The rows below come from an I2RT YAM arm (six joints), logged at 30 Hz.
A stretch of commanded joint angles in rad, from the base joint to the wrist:
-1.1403, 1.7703, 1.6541, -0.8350, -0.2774, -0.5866
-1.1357, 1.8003, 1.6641, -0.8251, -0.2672, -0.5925
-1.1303, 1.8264, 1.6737, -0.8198, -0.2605, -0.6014
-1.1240, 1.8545, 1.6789, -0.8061, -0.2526, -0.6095
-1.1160, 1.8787, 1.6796, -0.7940, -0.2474, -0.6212
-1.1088, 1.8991, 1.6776, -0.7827, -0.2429, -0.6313
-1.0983, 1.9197, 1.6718, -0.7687, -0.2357, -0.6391
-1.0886, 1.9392, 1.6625, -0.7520, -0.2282, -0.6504
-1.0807, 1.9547, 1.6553, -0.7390, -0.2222, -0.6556
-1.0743, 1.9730, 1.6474, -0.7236, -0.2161, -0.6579
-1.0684, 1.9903, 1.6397, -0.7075, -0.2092, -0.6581
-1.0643, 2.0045, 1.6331, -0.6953, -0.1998, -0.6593
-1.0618, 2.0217, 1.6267, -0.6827, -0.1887, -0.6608
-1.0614, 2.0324, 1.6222, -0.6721, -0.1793, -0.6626
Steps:
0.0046, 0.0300, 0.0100, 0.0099, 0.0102, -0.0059
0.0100, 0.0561, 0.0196, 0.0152, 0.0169, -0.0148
0.0163, 0.0842, 0.0248, 0.0289, 0.0248, -0.0229
0.0243, 0.1084, 0.0255, 0.0410, 0.0300, -0.0346
0.0315, 0.1288, 0.0235, 0.0523, 0.0345, -0.0447
0.0420, 0.1494, 0.0177, 0.0663, 0.0417, -0.0525
0.0517, 0.1689, 0.0084, 0.0830, 0.0492, -0.0638
0.0596, 0.1844, 0.0012, 0.0960, 0.0552, -0.0690
0.0660, 0.2027, -0.0067, 0.1114, 0.0613, -0.0713
0.0719, 0.2200, -0.0144, 0.1275, 0.0682, -0.0715
0.0760, 0.2342, -0.0210, 0.1397, 0.0776, -0.0727
0.0785, 0.2514, -0.0274, 0.1523, 0.0887, -0.0742
0.0789, 0.2621, -0.0319, 0.1629, 0.0981, -0.0760

